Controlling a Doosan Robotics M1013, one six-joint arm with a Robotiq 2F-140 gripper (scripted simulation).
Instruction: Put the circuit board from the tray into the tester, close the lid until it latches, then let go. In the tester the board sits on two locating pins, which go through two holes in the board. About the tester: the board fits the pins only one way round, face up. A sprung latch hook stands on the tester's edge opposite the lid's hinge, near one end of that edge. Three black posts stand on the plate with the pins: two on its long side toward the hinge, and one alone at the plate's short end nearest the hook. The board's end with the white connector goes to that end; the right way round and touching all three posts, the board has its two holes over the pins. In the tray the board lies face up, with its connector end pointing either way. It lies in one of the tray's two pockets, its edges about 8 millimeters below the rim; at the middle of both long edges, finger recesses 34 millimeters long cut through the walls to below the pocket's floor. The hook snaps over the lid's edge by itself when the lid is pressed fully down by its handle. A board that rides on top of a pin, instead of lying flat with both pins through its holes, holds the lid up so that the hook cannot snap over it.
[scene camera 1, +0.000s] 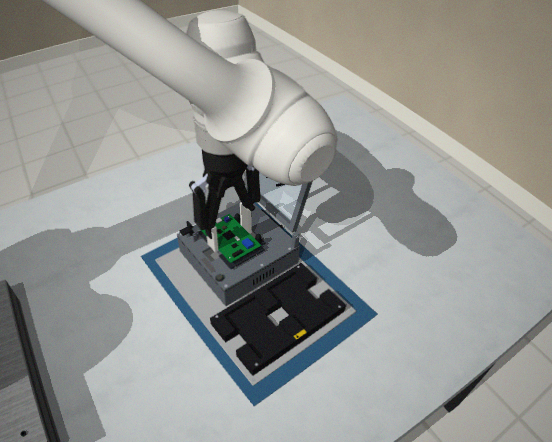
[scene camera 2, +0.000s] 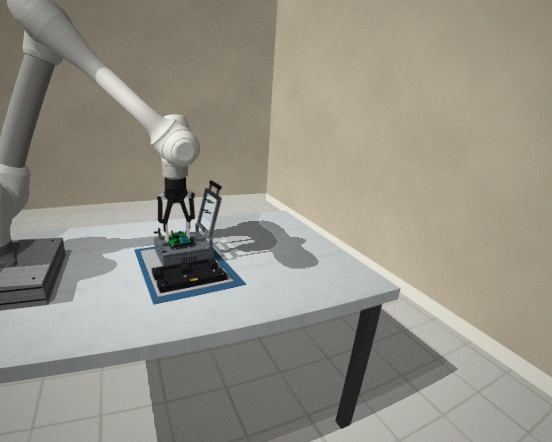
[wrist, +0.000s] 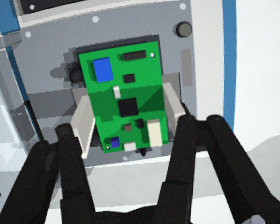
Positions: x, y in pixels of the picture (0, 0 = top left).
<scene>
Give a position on a green circuit board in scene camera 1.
At 234, 241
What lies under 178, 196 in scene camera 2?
My gripper.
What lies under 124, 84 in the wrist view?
A green circuit board.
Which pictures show my gripper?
Scene camera 1, scene camera 2 and the wrist view: all of them.
</scene>
